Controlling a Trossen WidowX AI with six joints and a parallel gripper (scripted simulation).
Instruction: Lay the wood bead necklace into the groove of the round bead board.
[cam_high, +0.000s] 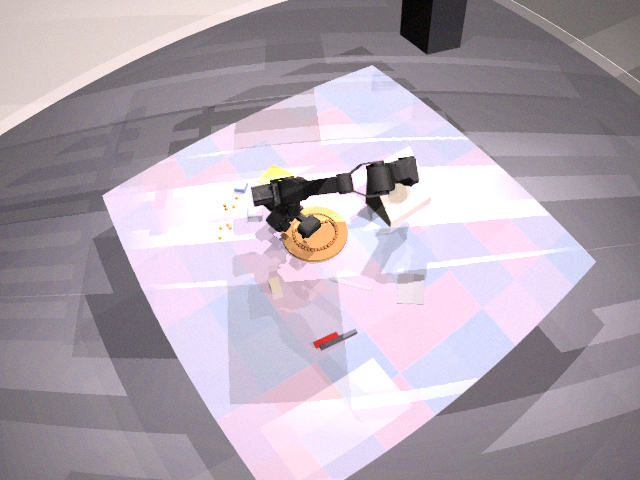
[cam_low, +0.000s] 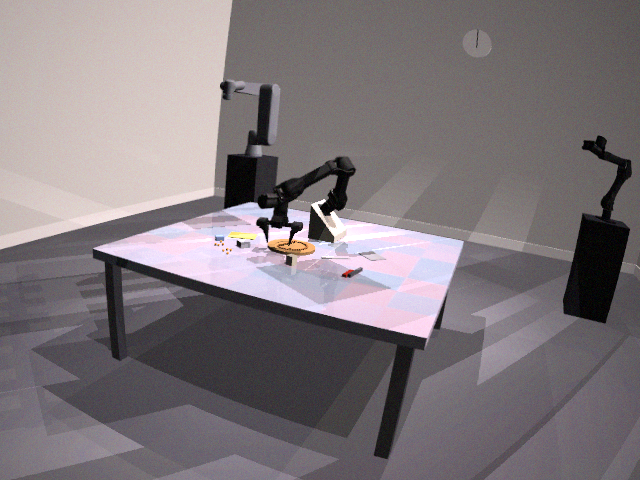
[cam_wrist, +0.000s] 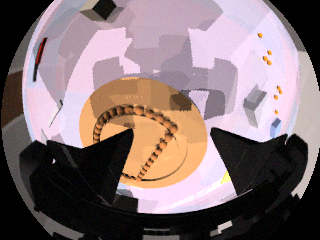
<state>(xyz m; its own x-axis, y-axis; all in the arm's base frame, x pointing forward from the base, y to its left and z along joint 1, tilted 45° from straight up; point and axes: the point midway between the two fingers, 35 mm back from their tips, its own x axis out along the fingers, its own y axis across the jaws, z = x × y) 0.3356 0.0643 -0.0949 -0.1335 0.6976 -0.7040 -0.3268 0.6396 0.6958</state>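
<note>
The round bead board lies 60 mm behind my gripper tip, 30 mm to the left of it and 10 mm below it. Also, from my gripper tip: cream cube: 150 mm to the left, 130 mm ahead; then white block: 130 mm to the right, 70 mm ahead, 10 mm below; then yellow sheet: 220 mm to the right, 50 mm behind, 20 mm below.
</note>
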